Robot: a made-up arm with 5 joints.
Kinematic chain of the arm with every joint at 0, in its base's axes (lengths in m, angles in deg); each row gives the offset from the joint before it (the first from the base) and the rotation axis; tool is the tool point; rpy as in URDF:
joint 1: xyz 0.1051 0 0.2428 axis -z
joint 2: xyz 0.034 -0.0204 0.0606 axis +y
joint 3: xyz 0.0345 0 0.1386 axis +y
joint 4: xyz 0.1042 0 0.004 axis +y
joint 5: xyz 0.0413 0.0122 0 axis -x
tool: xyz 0 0 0 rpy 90 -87.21 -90
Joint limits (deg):
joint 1: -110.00..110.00
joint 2: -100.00..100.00
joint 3: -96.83..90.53
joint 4: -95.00..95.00
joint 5: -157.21..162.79
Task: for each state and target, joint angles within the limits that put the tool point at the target. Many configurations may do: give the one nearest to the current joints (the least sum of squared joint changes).
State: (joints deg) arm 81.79 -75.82 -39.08 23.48 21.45
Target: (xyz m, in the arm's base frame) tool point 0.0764 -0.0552 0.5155
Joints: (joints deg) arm 109.90 -46.71 -2.60 34.82 21.45
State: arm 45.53 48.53 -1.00 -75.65 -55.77
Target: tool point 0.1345 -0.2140 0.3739
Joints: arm 80.00 19.16 29.39 -88.19 -55.77
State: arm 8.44 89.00 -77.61 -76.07 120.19
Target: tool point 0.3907 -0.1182 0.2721
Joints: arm 20.96 86.77 -69.07 -51.86 120.19
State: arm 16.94 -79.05 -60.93 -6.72 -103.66
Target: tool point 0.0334 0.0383 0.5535
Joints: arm 33.90 -56.20 -39.54 -0.48 -103.66
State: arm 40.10 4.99 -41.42 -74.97 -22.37
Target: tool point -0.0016 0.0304 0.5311
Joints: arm 20.14 -43.88 -62.04 -67.45 -22.37
